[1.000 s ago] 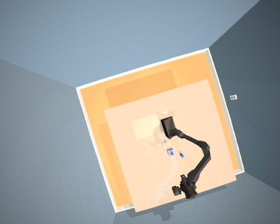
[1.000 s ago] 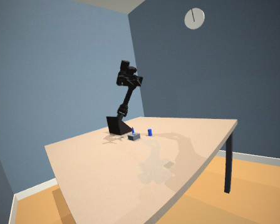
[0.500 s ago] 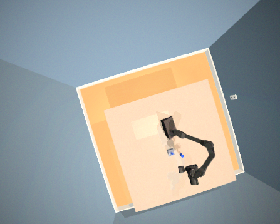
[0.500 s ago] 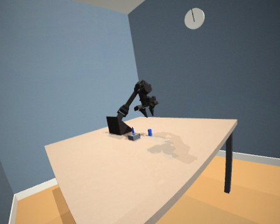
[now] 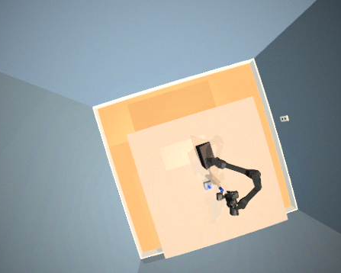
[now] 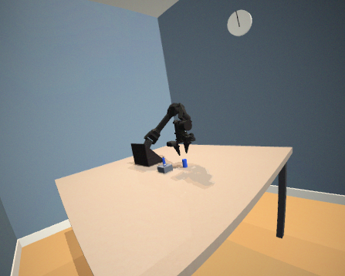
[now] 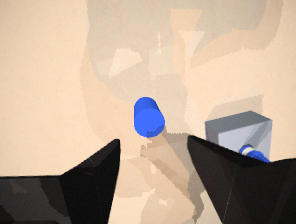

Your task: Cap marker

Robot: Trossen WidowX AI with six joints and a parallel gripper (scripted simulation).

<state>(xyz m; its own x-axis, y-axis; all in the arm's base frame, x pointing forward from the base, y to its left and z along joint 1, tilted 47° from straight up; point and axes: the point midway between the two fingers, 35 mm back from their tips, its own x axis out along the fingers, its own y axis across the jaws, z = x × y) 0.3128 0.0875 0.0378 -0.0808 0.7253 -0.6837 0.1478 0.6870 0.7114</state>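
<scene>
My gripper tip is now 6 cm above the blue cap. From my gripper tip the other things lie so: grey holder block (6 cm behind, 11 cm to the right, 7 cm below).
</scene>
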